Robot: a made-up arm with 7 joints.
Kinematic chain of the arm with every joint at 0, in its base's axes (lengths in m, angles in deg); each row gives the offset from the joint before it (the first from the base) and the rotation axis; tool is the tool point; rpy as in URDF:
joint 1: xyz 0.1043 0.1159 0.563 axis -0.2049 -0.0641 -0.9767
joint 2: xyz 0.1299 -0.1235 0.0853 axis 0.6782 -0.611 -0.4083
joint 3: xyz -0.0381 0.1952 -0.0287 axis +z
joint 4: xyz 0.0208 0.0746 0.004 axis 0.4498 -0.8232 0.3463
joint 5: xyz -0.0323 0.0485 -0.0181 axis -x
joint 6: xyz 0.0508 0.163 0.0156 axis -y
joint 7: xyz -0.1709 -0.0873 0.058 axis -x
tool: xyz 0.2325 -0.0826 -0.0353 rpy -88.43 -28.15 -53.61
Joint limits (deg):
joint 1: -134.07..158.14
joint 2: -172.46..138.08
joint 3: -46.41..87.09
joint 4: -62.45..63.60
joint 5: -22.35..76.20
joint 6: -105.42..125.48
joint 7: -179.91..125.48
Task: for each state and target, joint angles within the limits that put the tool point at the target. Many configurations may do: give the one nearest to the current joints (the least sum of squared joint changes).
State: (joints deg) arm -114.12 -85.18 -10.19 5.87 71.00 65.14 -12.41
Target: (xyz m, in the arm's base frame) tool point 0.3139 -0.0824 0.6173
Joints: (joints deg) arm -118.81 -123.52 29.31 18.16 71.01 78.85 5.53
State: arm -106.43 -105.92 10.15 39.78 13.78 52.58 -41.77
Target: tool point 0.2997 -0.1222 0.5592
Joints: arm -109.40 -133.94 20.28 31.06 23.54 50.00 -55.92
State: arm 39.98 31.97 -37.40 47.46 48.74 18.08 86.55
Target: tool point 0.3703 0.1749 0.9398
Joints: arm 39.89 39.77 -38.40 46.76 47.27 15.64 86.42
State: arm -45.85 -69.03 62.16 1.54 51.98 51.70 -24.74
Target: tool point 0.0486 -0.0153 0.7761
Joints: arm -43.72 -107.45 87.09 22.86 58.93 67.31 2.43
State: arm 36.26 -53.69 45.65 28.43 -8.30 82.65 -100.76
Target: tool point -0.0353 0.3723 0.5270
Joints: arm 33.47 -66.66 34.14 10.56 16.97 76.98 -114.30
